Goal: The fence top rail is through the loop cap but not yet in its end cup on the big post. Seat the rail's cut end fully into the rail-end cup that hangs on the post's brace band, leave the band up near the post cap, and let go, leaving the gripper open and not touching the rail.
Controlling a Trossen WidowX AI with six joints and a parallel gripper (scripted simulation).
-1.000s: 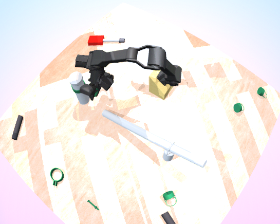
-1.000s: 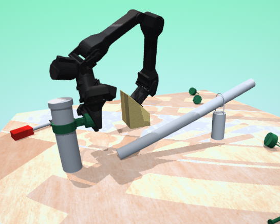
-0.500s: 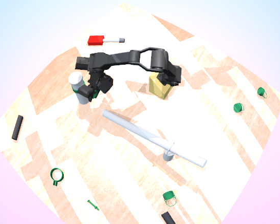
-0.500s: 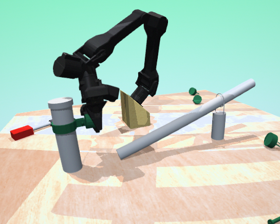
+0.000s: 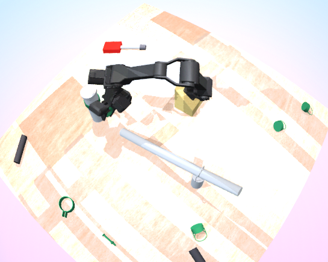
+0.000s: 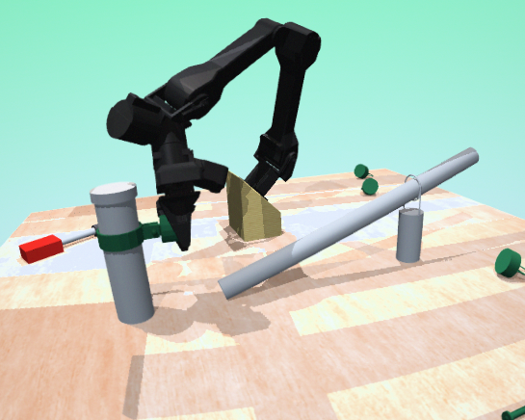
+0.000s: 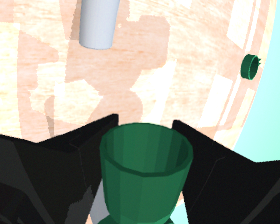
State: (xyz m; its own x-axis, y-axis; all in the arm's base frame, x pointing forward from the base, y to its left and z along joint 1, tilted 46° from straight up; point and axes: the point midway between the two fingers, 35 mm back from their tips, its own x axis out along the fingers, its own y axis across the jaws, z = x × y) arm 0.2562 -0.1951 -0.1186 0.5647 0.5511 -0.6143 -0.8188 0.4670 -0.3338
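Right now my gripper tip is 30 mm below the green rail-end cup, 20 mm to the left of it and 20 mm past it. The rest, counted from my gripper tip: green bolt 410 mm ahead, 240 mm to the left, 100 mm below; then red-handled tool 420 mm behind, 200 mm to the right, 90 mm below; then short post 410 mm to the left, 30 mm ahead.
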